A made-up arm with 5 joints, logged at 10 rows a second.
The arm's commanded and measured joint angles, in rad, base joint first. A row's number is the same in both.
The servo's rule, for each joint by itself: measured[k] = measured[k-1] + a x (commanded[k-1-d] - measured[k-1]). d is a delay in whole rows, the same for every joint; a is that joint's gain. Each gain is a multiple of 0.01, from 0.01 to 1. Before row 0 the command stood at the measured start. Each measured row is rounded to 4 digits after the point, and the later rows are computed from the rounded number. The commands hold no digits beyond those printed.
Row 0, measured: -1.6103, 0.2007, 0.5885, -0.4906, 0.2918
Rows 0 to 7, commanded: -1.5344, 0.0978, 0.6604, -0.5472, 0.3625; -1.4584, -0.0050, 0.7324, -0.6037, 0.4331; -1.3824, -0.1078, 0.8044, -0.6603, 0.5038; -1.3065, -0.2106, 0.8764, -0.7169, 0.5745; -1.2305, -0.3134, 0.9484, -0.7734, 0.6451; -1.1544, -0.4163, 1.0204, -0.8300, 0.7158; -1.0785, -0.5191, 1.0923, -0.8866, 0.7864; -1.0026, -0.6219, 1.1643, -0.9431, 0.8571
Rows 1 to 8, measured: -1.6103, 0.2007, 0.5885, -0.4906, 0.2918; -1.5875, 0.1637, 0.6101, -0.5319, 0.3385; -1.5488, 0.1030, 0.6468, -0.5843, 0.4009; -1.4989, 0.0271, 0.6941, -0.6398, 0.4688; -1.4412, -0.0585, 0.7488, -0.6961, 0.5386; -1.3780, -0.1503, 0.8087, -0.7525, 0.6089; -1.3109, -0.2461, 0.8722, -0.8091, 0.6795; -1.2412, -0.3444, 0.9382, -0.8657, 0.7501
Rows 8 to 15, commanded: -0.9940, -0.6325, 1.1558, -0.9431, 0.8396; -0.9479, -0.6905, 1.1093, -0.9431, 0.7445; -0.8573, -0.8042, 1.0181, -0.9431, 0.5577; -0.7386, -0.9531, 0.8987, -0.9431, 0.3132; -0.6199, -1.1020, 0.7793, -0.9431, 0.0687; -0.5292, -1.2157, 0.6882, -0.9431, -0.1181; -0.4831, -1.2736, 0.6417, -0.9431, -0.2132; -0.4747, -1.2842, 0.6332, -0.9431, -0.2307
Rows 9 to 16, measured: -1.1696, -0.4443, 1.0060, -0.9222, 0.8207; -1.1169, -0.5121, 1.0509, -0.9375, 0.8332; -1.0662, -0.5763, 1.0684, -0.9416, 0.7747; -1.0035, -0.6583, 1.0533, -0.9427, 0.6315; -0.9240, -0.7644, 1.0069, -0.9430, 0.4214; -0.8328, -0.8859, 0.9386, -0.9431, 0.1886; -0.7417, -1.0046, 0.8635, -0.9431, -0.0138; -0.6641, -1.1014, 0.7970, -0.9431, -0.1454
